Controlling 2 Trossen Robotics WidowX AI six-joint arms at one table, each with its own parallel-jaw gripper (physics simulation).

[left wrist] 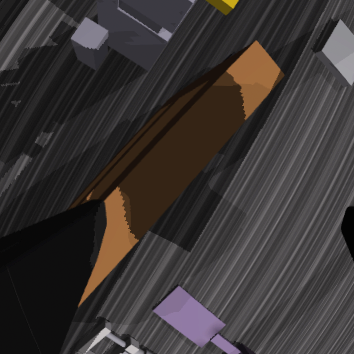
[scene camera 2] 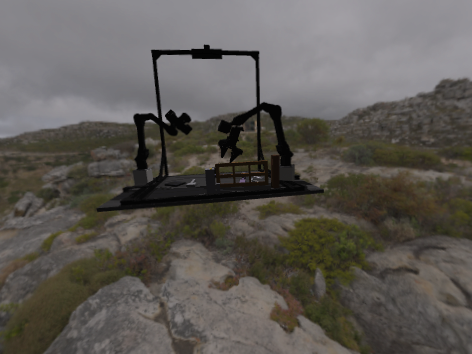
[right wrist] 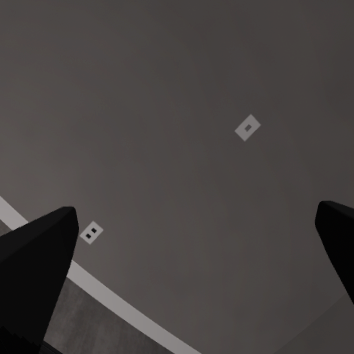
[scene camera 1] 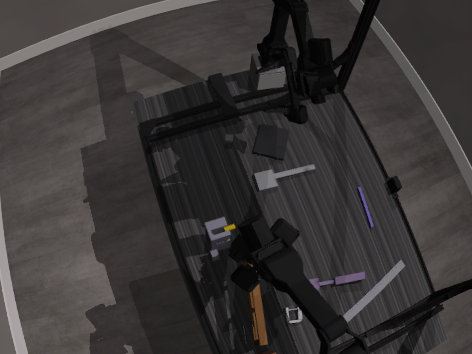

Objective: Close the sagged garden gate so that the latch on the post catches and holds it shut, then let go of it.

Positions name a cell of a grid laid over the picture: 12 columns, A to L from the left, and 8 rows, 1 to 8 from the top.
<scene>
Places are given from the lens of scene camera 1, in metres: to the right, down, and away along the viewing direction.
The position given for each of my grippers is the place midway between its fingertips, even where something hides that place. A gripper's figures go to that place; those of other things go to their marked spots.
my left gripper (scene camera 1: G6): 0.06, 0.19, 1.00
my right gripper (scene camera 1: G3): 0.05, -0.19, 0.88
dark square plate (scene camera 1: G4): 0.11, -0.11, 1.32
wooden gate (scene camera 1: G7): 0.05, 0.30, 0.96
The marked spots on the wooden gate and the dark square plate are 0.55 m apart.
</scene>
